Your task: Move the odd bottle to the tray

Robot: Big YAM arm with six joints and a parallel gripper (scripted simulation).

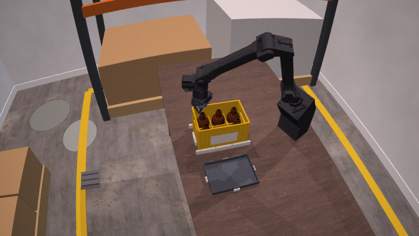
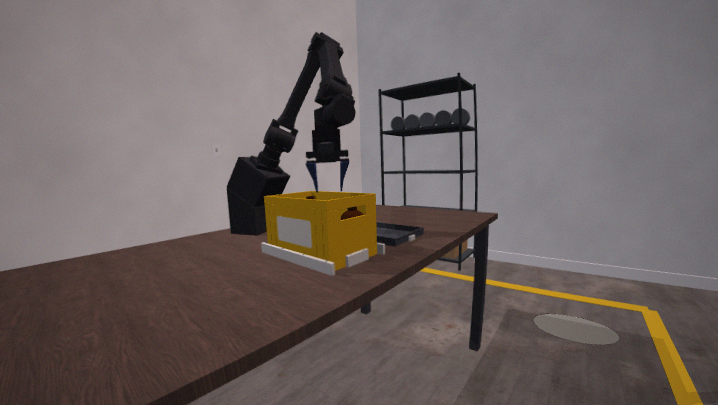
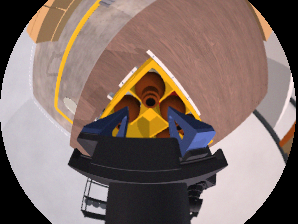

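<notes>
Now: the glass bottle 2 cm behind my hand, 9 cm to the left of it and 11 cm below it. The rest, counted from my hand: dark tray: 12 cm behind, 30 cm to the left, 19 cm below; then yellow crate: 10 cm behind, 3 cm to the left, 11 cm below.
</notes>
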